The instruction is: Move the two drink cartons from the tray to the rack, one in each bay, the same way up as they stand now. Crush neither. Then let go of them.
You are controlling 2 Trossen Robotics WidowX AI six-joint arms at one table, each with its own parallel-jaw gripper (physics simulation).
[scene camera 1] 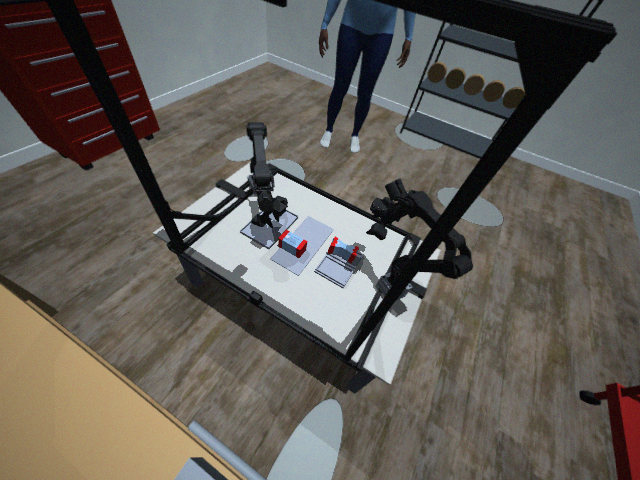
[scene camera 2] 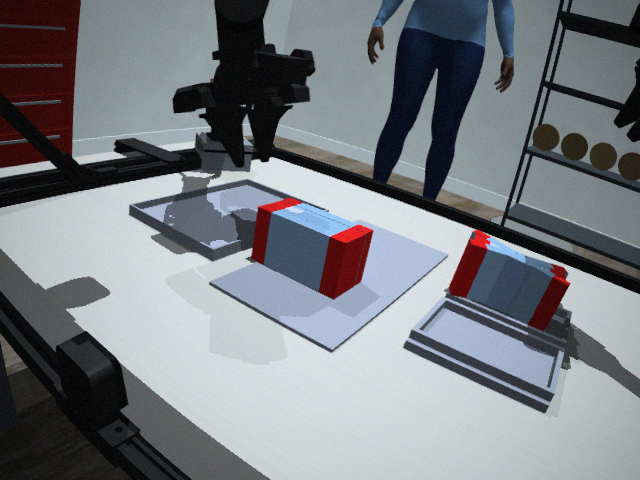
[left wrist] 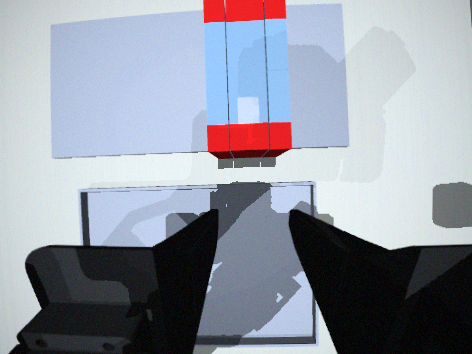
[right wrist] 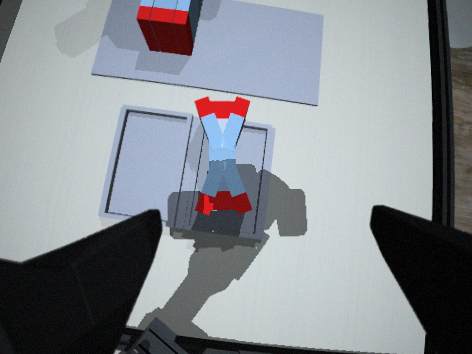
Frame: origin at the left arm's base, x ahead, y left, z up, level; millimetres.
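Seen in the pictures: left gripper, fingertip midpoint: point(scene camera 1: 275, 224) point(scene camera 2: 252, 164) point(left wrist: 253, 216); right gripper, fingertip midpoint: point(scene camera 1: 369, 225) point(scene camera 2: 622, 131) point(right wrist: 265, 218).
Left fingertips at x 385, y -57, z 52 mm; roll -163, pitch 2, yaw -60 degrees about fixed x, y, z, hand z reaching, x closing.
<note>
A point is followed by its place in that frame.
One carton point(scene camera 1: 292, 243) @(z 17, x 492, y -14 mm) point(scene camera 2: 297, 250) @(z -14, x 492, y -27 mm) point(left wrist: 247, 75) @(z 16, x 469, y -4 mm) point(right wrist: 167, 30) @(z 0, x 520, y 35 mm), blue with red ends, lies lengthwise on the flat grey plate point(scene camera 1: 315, 227) point(scene camera 2: 403, 253) point(left wrist: 125, 90) point(right wrist: 270, 60), its near end by the tray point(scene camera 1: 245, 234) @(z -43, x 316, y -183 mm) point(scene camera 2: 227, 251) @(z -49, x 421, y -87 mm) point(left wrist: 84, 215) @(z -44, x 274, y 91 mm). Another carton point(scene camera 1: 343, 250) @(z 12, x 615, y 193 mm) point(scene camera 2: 509, 279) @(z 1, x 612, y 190 mm) point(right wrist: 222, 150) @(z 27, x 602, y 201 mm) lies lengthwise at one bay of the rack point(scene camera 1: 333, 271) @(z -46, x 670, y 119 mm) point(scene camera 2: 475, 372) @(z -46, x 696, y 79 mm) point(right wrist: 112, 165) @(z -36, x 699, y 93 mm); its middle is pinched in. The rack's other bay is empty. My left gripper point(scene camera 1: 267, 223) @(z 52, x 385, y -57 mm) point(scene camera 2: 251, 160) @(z 52, x 385, y -57 mm) point(left wrist: 253, 216) @(z 52, x 385, y -57 mm) is partly open and empty above the tray. My right gripper point(scene camera 2: 626, 130) @(z 200, x 647, y 262 mm) point(right wrist: 265, 218) @(z 200, x 647, y 262 mm) is wide open and empty, beyond the pinched carton.
A black frame point(scene camera 1: 310, 322) point(right wrist: 440, 125) @(z -39, x 344, y 412 mm) runs round the white table, with slanting posts in scene camera 1. A black block point(scene camera 2: 90, 372) @(z -2, x 684, y -249 mm) sits on its front rail. A person point(scene camera 1: 356, 67) point(scene camera 2: 434, 87) stands behind the table. The plate lies between tray and rack.
</note>
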